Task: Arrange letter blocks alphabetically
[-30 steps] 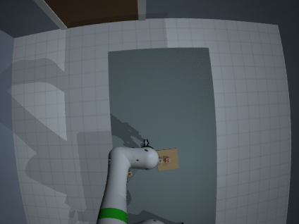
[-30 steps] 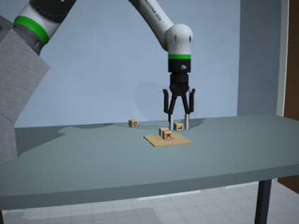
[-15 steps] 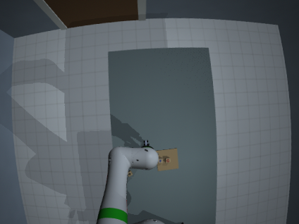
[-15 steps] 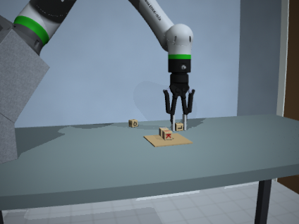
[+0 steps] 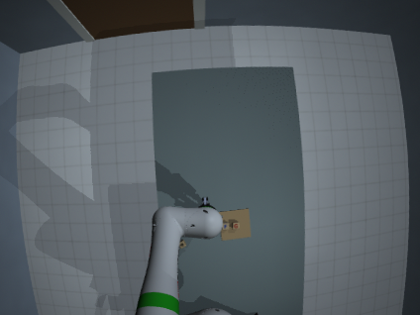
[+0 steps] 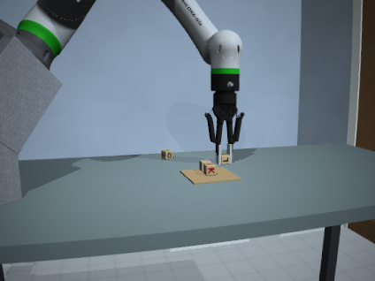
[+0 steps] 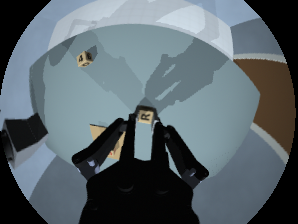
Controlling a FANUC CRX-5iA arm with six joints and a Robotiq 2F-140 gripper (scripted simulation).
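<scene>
Now: hand 10 cm past the tan mat, 13 cm to the left of it and 3 cm above it.
</scene>
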